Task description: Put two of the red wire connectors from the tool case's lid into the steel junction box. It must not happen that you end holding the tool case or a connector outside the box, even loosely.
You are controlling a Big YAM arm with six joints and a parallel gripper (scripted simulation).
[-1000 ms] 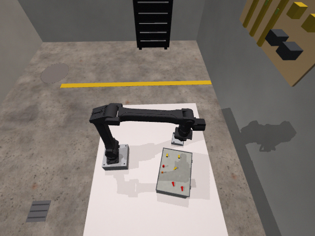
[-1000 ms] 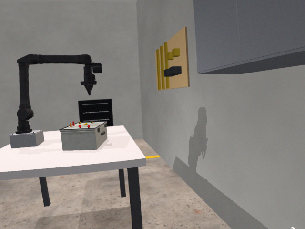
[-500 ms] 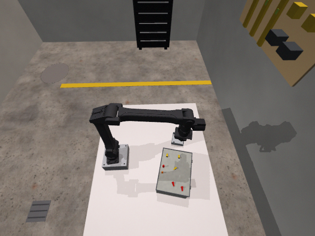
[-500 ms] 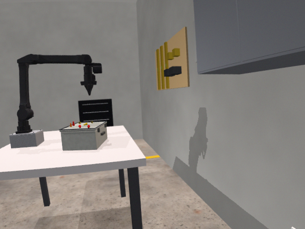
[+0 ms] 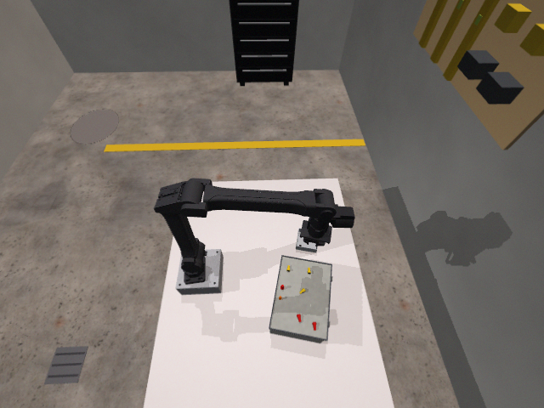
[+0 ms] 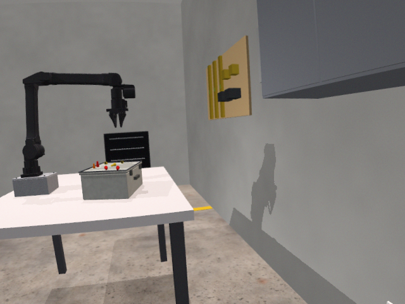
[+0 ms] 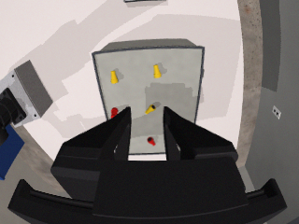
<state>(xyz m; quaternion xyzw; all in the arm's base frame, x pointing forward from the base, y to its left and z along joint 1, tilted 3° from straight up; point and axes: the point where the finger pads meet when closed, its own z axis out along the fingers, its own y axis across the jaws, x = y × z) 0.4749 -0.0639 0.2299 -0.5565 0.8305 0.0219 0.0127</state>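
The orange connector is 13 cm behind my hand, 13 cm to the right of it and 19 cm below it. From my hand the other things lie so: grey tool case: 4 cm behind, 13 cm to the right, 23 cm below.
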